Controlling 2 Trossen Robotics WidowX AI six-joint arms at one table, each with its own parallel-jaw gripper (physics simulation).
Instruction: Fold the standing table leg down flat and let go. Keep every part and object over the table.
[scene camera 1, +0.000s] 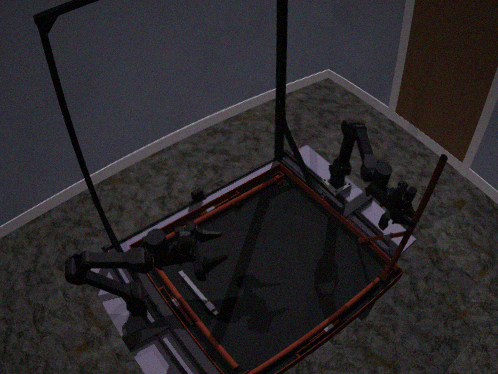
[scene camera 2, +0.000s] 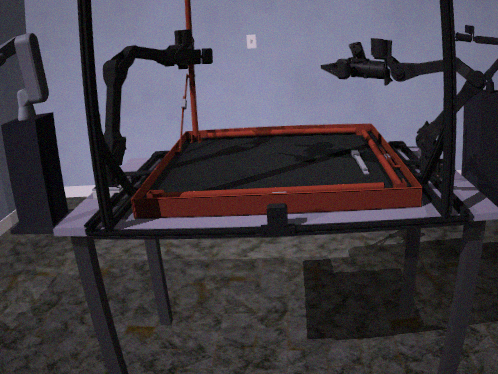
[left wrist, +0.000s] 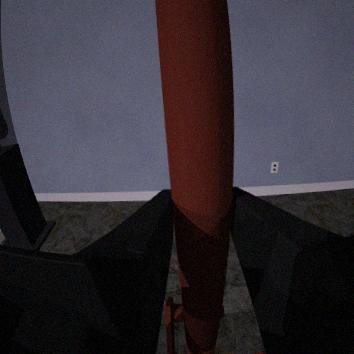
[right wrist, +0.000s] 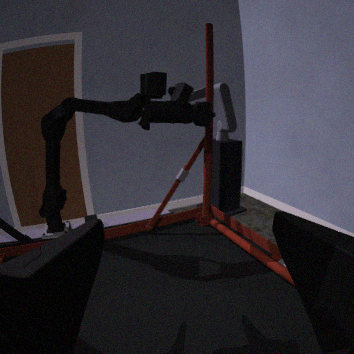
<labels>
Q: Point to my right gripper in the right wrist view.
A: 189, 226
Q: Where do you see my left gripper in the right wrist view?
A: At 211, 114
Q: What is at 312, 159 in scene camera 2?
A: A dark panel.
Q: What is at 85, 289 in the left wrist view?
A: My left gripper.
</labels>
